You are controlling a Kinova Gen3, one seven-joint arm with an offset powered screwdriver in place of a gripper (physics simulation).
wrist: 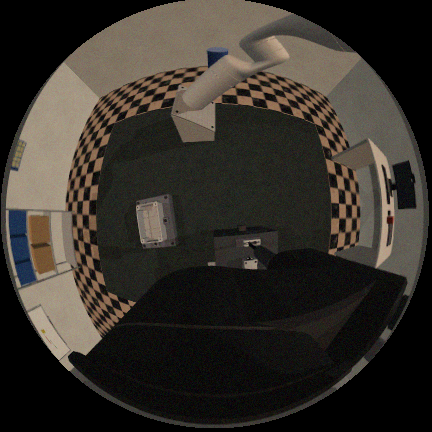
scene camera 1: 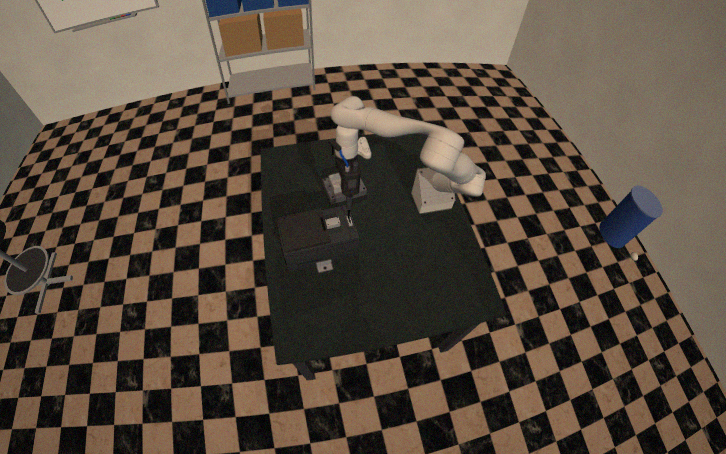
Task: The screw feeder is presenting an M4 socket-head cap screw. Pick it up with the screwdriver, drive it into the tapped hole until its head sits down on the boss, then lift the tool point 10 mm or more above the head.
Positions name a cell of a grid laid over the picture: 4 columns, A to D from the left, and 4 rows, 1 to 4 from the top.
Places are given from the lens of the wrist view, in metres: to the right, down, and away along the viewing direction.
grey base plate (wrist: B2): -0.15, -0.02, 0.40
